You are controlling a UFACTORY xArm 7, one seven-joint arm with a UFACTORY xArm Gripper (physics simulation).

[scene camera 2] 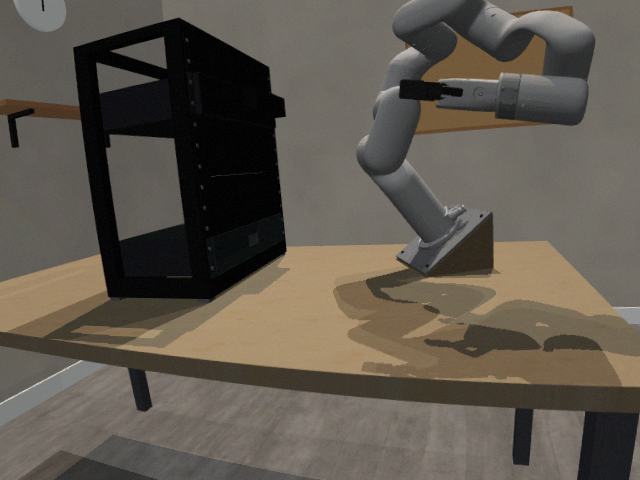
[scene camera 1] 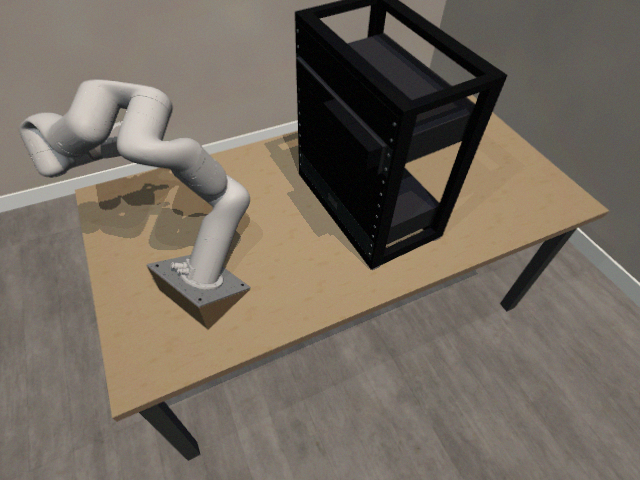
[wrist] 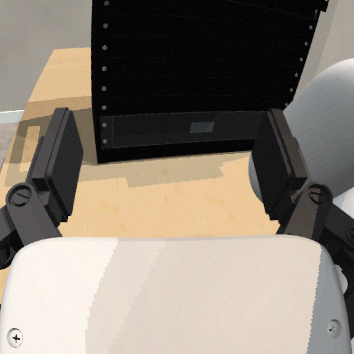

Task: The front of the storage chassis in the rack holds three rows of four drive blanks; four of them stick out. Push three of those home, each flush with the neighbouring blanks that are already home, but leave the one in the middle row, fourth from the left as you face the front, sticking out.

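Frame: origin at the arm's base, x left, y up, z ahead, level; centimetres.
Seen in the pictures: gripper, fingertip midpoint: (scene camera 2: 407, 90) (wrist: 168, 127); arm's base, link origin: (scene camera 2: 440, 233) (scene camera 1: 201, 277).
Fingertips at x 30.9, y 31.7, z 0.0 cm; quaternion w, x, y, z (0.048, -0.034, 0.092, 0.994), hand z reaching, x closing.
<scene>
Pixels of each thing's top centre, then the offset from my fingertips to it. "pt": a spot on its surface instead. Level surfaces: height alone.
- dark block, top centre: (scene camera 1: 377, 131) (scene camera 2: 259, 98) dy +9.8, dx -32.1, dz +50.9 cm
- lower unit with a pale label, surface spot: (wrist: 201, 127) (scene camera 2: 253, 239) pt dy -30.2, dx -16.0, dz +47.2 cm
- table, surface height: dy -39.4 cm
The black rack (scene camera 1: 467, 155) (scene camera 2: 191, 206) (wrist: 97, 75) stands on the table with its front toward the arm. A dark unit (scene camera 1: 439, 136) (scene camera 2: 136, 105) sits in its upper part. A dark block (scene camera 1: 351, 124) (scene camera 2: 277, 104) stands out from the upper front. The front is too dark to tell single drive blanks or their rows apart, or which stick out. My gripper (scene camera 2: 405, 89) (wrist: 168, 127) is open with nothing between its fingers, in the air well away from the rack front. In scene camera 1 it is mostly hidden behind the arm.
A lower unit with a pale label (scene camera 2: 252, 238) (wrist: 201, 127) sits at the rack's bottom. The arm's wedge base (scene camera 1: 206, 304) (scene camera 2: 465, 253) is on the table (scene camera 1: 310, 310) (scene camera 2: 289, 335). A wall shelf (scene camera 2: 46, 111) is behind the rack; a brown board (scene camera 2: 475, 67) hangs behind the arm.
</scene>
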